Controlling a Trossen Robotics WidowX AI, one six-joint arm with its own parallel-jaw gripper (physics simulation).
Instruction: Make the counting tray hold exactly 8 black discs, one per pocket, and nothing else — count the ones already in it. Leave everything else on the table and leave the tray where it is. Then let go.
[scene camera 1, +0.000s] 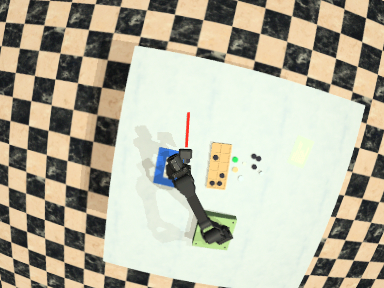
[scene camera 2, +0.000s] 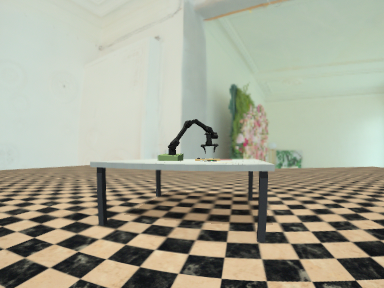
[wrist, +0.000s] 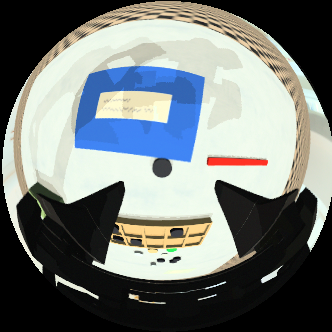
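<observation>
The tan counting tray (scene camera 1: 225, 150) (wrist: 165, 220) has two rows of pockets. Several black discs sit in separate pockets: one (scene camera 1: 215, 157) (wrist: 176, 232) towards one end, the others (scene camera 1: 222, 175) (scene camera 1: 212, 183) (scene camera 1: 219, 183) grouped at the end nearer the arm's base. Three loose black discs (scene camera 1: 254, 156) (scene camera 1: 258, 158) (scene camera 1: 254, 167) lie right of the tray in scene camera 1. Another black disc (wrist: 162, 167) lies on the table beside the blue sheet's edge. My gripper (scene camera 2: 209, 151) (wrist: 170, 185) is open and empty, above the table, with that disc showing just beyond the gap between its fingertips.
A blue sheet (scene camera 1: 160, 172) (wrist: 140, 135) with a pale label and a red stick (scene camera 1: 187, 129) (wrist: 237, 161) lie nearby. A green disc (scene camera 1: 235, 159) (wrist: 172, 249), a tan disc (scene camera 1: 235, 169) and whitish pieces lie beside the tray. A pale yellow patch (scene camera 1: 301, 151) is farther right. The arm stands on a green base (scene camera 2: 170, 157).
</observation>
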